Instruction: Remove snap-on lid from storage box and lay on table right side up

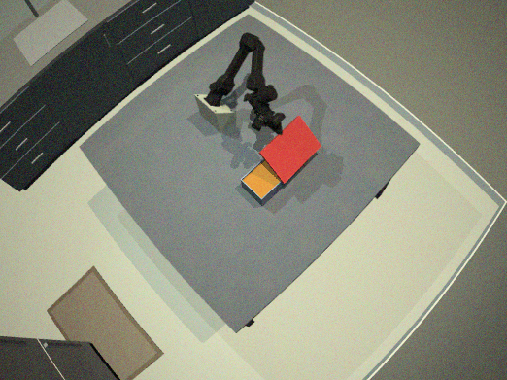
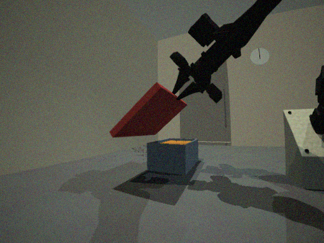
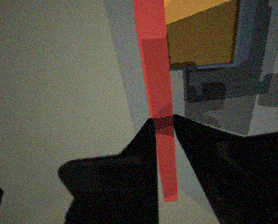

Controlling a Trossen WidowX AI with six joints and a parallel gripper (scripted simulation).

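My gripper tip is now 60 mm short of the red lid, 10 mm to the right of it and 50 mm above it. Round my gripper tip: grey-blue storage box (50 mm ahead, 120 mm to the right, 190 mm below).
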